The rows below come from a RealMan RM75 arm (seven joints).
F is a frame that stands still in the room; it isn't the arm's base.
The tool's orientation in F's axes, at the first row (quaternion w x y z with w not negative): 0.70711 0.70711 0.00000 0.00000
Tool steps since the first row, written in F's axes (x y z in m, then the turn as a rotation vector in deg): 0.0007 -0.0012 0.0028 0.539 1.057 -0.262; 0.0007 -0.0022 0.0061 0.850 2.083 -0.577; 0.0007 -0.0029 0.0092 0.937 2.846 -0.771; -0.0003 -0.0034 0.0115 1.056 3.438 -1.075; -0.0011 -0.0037 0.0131 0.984 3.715 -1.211; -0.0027 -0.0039 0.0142 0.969 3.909 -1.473
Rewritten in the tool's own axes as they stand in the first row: 0.0007 0.0028 0.0012 0.539 -0.262 -1.057; 0.0007 0.0061 0.0022 0.850 -0.577 -2.083; 0.0007 0.0092 0.0029 0.937 -0.771 -2.846; -0.0003 0.0115 0.0034 1.056 -1.075 -3.438; -0.0011 0.0131 0.0037 0.984 -1.211 -3.715; -0.0027 0.0142 0.0039 0.969 -1.473 -3.909
